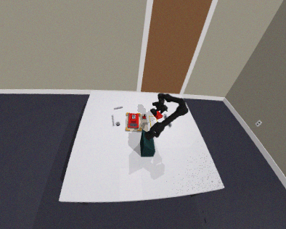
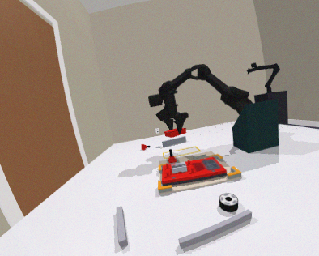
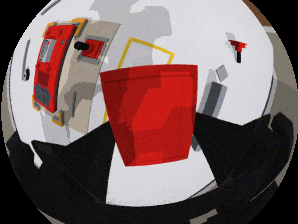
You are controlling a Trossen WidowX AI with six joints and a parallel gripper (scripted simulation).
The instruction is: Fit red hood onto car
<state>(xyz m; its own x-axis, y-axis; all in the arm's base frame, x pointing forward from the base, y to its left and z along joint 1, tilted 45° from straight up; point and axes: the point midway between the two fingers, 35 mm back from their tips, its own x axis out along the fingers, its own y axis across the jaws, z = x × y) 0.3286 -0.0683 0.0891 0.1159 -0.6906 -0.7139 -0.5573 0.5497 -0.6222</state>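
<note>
The grey engine block is 250 mm to the left of my gripper tip and 80 mm below it. Round my gripper tip: black wheel 100 mm behind, 400 mm to the left, 90 mm below; then red hood 10 mm above.
</note>
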